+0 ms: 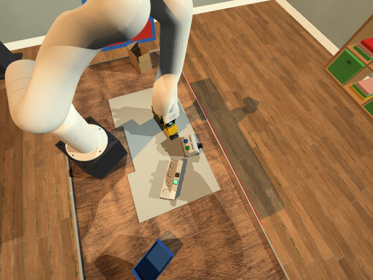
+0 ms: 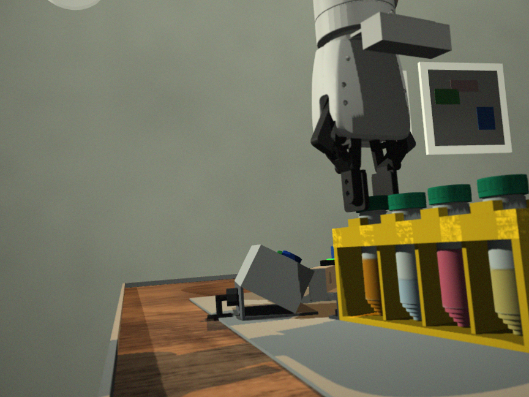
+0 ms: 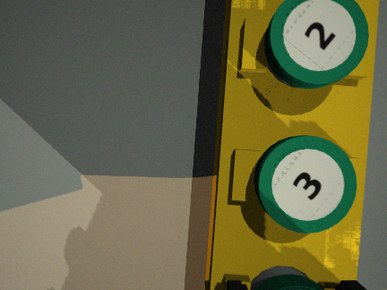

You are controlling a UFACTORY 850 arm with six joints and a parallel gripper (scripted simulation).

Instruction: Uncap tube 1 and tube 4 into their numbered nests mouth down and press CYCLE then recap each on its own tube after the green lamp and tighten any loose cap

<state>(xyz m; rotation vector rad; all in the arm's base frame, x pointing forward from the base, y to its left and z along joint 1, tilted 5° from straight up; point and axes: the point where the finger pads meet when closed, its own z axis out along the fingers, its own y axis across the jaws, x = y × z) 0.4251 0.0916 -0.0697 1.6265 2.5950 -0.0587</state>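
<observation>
The green cap is 1 cm below my hand. Round my hand: blue cycle key: 7 cm ahead, 11 cm to the right, 6 cm below; grey key housing: 9 cm ahead, 13 cm to the right, 8 cm below; green key: 7 cm ahead, 15 cm to the right, 6 cm below.
</observation>
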